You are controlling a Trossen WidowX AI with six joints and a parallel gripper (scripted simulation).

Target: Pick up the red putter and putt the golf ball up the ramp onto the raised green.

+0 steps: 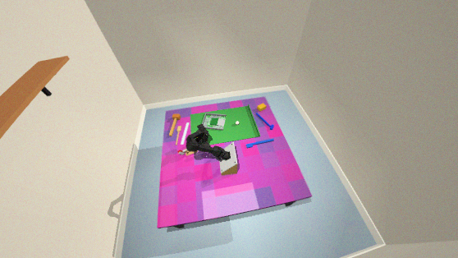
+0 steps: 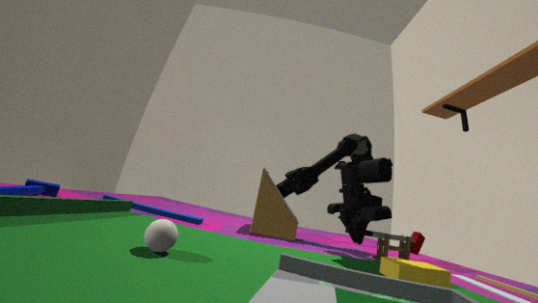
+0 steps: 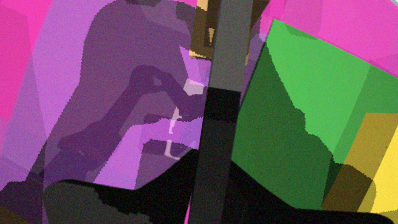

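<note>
The red putter lies 4 cm behind my gripper tip, 11 cm to the left of it and 2 cm above it. Also, from my gripper tip: white stick: 21 cm ahead, 21 cm to the left, 4 cm below; then yellow block: 16 cm ahead, 4 cm to the left, 2 cm below; then white golf ball: 27 cm ahead, 38 cm to the right, 1 cm below.
</note>
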